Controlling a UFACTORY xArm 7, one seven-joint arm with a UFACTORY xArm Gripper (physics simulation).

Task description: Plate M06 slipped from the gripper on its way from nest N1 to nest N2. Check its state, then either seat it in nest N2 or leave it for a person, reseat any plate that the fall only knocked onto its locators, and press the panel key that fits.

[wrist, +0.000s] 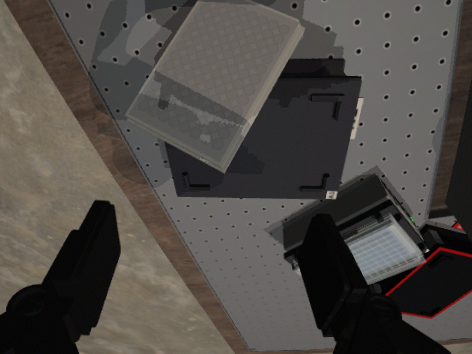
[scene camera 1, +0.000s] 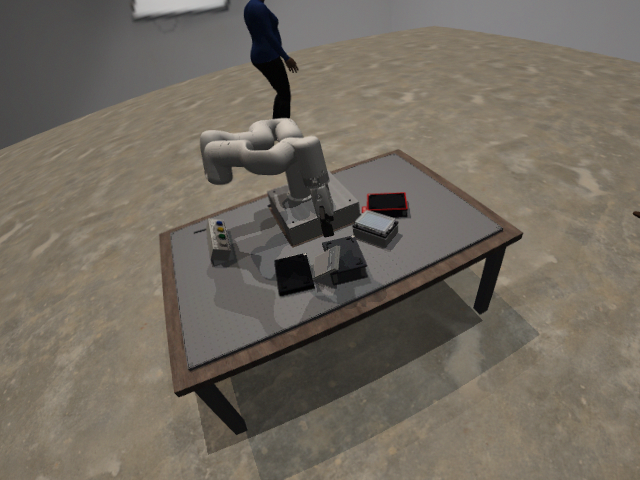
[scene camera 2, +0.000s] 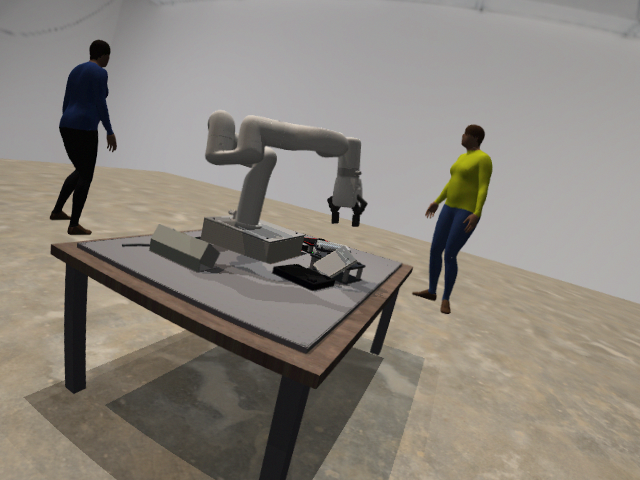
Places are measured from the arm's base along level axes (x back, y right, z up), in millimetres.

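Where they show: gripper, fingertip midpoint: (wrist: 214, 231) (scene camera 1: 329, 228) (scene camera 2: 344, 225); arm's base, link origin: (scene camera 1: 301, 194) (scene camera 2: 246, 224).
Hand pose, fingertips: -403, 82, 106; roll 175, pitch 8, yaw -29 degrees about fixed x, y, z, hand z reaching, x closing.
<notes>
Things, the pixels of their top centre, and the offset from my fingertips, as dx, dy, dz. "pt": a spot on its surface instead.
- dark raised nest, top centre: (wrist: 254, 150) (scene camera 1: 343, 252) (scene camera 2: 338, 258) +1, -39, -124
- flat black nest, top centre: (scene camera 2: 304, 271) (scene camera 1: 292, 270) +65, +134, -160
- pale plate, top centre: (wrist: 359, 267) (scene camera 1: 375, 219) (scene camera 2: 333, 244) +69, -223, -116
- grey unit, surface spot: (scene camera 1: 374, 234) pt +25, -187, -139
- key panel, top centre: (scene camera 2: 186, 232) (scene camera 1: 214, 231) +404, +317, -104
- red-rimmed black tray, top centre: (wrist: 436, 291) (scene camera 1: 386, 200) (scene camera 2: 317, 240) +176, -359, -142
A clear plate with round wells (scene camera 1: 327, 261) (scene camera 2: 334, 261) (wrist: 220, 65) is tilted and turned askew. Its high part lies over one side of the dark raised nest (scene camera 1: 352, 254) (wrist: 305, 145), and its low side slopes towards the flat black nest (scene camera 1: 293, 273) (scene camera 2: 302, 275). What its low edge touches, and which nest is N1 or N2, I cannot tell. A pale plate (scene camera 1: 376, 222) (wrist: 384, 250) sits on a grey unit (scene camera 1: 374, 236). My gripper (scene camera 1: 326, 227) (scene camera 2: 345, 223) (wrist: 214, 231) is open and empty, well above the table. The key panel (scene camera 1: 211, 242) (scene camera 2: 183, 250) has blue, yellow, green and white keys.
A red-rimmed black tray (scene camera 1: 386, 201) (wrist: 430, 287) lies beside the grey unit. The arm's base box (scene camera 1: 305, 229) (scene camera 2: 248, 242) stands behind the nests. A person in blue (scene camera 1: 263, 36) (scene camera 2: 85, 98) and one in yellow-green (scene camera 2: 467, 180) stand away from the table.
</notes>
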